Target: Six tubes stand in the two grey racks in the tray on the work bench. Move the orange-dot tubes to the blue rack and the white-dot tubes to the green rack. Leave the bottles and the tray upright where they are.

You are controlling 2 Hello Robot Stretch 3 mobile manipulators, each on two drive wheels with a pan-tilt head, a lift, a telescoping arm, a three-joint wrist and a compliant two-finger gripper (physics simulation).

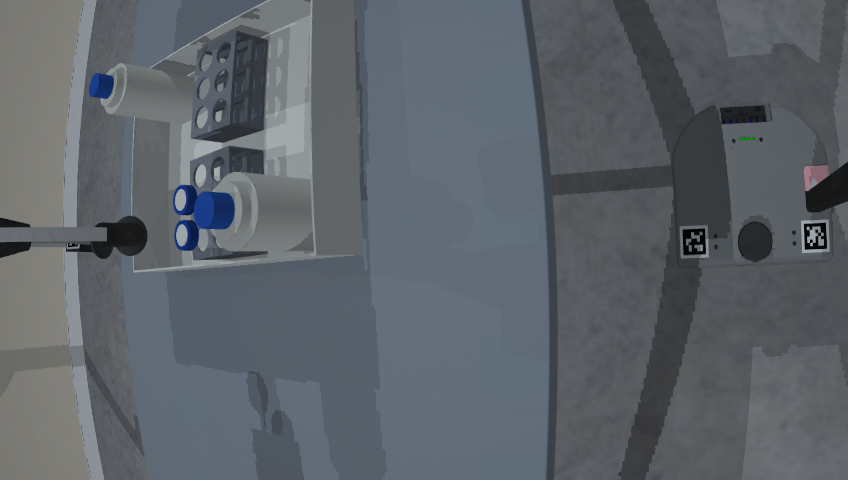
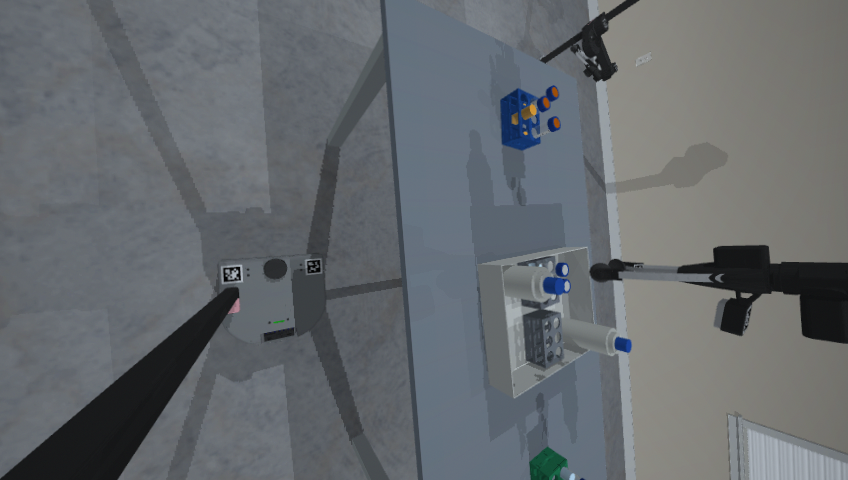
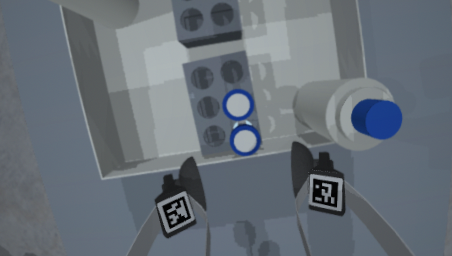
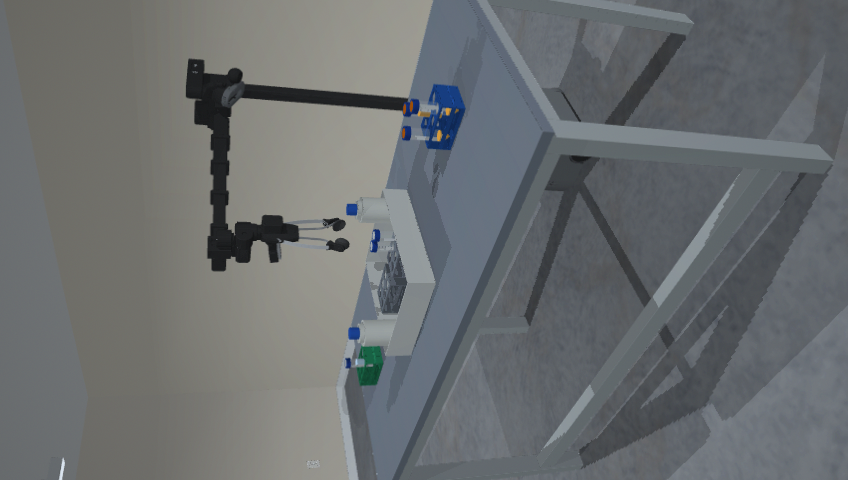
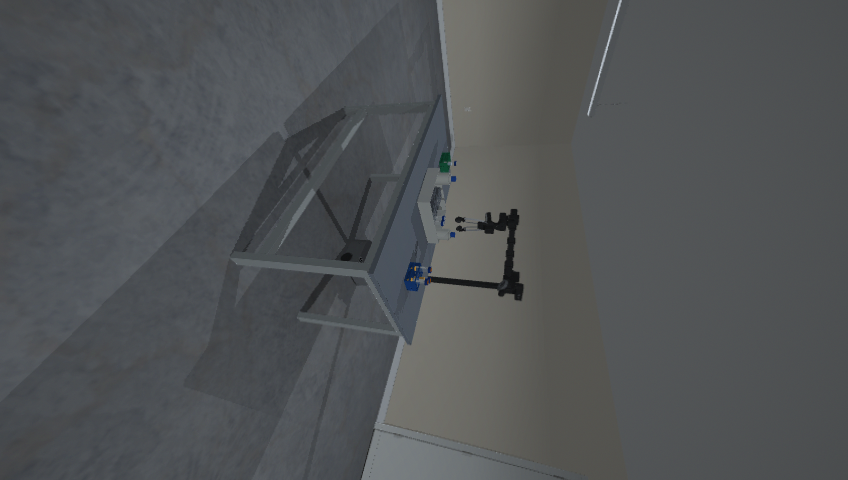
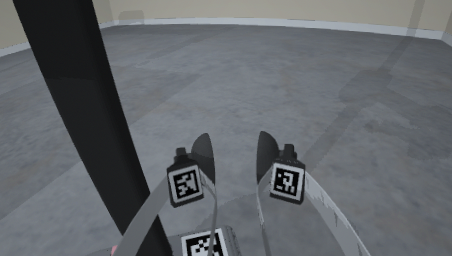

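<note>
Two white-dot tubes [image 3: 238, 104] [image 3: 245, 141] stand in one grey rack [image 3: 217, 91] in the tray [image 3: 82, 100] [image 1: 339, 148]. The other grey rack [image 1: 245, 126] holds no tube. Three orange-dot tubes [image 2: 552, 92] [image 2: 543, 103] [image 2: 554, 123] stand in the blue rack [image 2: 510, 139] [image 4: 457, 98]. One blue-capped tube [image 4: 348, 362] stands in the green rack [image 4: 369, 371] [image 2: 547, 460]; its dot is hidden. The r1 gripper [image 3: 246, 170] [image 4: 338, 234] is open and empty above the tray's end, beside the white-dot tubes. The r2 gripper [image 6: 235, 157] is open and empty, away from the bench.
Two white bottles [image 1: 154, 92] [image 1: 279, 211] with blue caps stand upright at the tray; one is close beside the occupied grey rack. The work bench [image 2: 428, 208] has the blue and green racks on opposite sides of the tray. The r1 mast [image 4: 321, 96] rises behind the bench.
</note>
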